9 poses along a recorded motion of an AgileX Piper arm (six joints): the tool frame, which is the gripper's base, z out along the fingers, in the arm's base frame.
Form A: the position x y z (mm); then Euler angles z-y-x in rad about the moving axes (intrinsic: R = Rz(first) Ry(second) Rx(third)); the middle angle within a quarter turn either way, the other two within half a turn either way.
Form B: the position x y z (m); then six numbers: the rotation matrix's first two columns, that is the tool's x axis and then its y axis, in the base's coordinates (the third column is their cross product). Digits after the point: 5 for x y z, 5 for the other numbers.
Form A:
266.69 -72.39 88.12 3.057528 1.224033 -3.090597
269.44 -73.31 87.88 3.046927 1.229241 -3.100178
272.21 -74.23 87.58 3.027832 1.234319 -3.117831
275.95 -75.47 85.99 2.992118 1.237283 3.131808
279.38 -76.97 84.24 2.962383 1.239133 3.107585
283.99 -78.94 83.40 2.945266 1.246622 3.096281
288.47 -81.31 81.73 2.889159 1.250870 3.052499
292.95 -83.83 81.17 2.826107 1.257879 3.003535
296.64 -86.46 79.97 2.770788 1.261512 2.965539
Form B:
0.26669 -0.07239 0.08812 -0.33866 0.02854 -0.94048 0.13163 0.99115 -0.01732
0.26944 -0.07331 0.08788 -0.33345 0.03166 -0.94223 0.13328 0.99098 -0.01387
0.27221 -0.07423 0.08758 -0.32803 0.03748 -0.94392 0.13577 0.99071 -0.00784
0.27595 -0.07547 0.08599 -0.32371 0.04875 -0.94490 0.13977 0.99018 0.00320
0.27938 -0.07697 0.08424 -0.32040 0.05804 -0.94550 0.14652 0.98915 0.01107
0.28399 -0.07894 0.08340 -0.31241 0.06213 -0.94791 0.15276 0.98816 0.01443
0.28847 -0.08131 0.08173 -0.30453 0.07855 -0.94926 0.16699 0.98556 0.02798
0.29295 -0.08383 0.08117 -0.29264 0.09551 -0.95144 0.18285 0.98223 0.04236
0.29664 -0.08646 0.07997 -0.28369 0.11030 -0.95255 0.20127 0.97808 0.05331

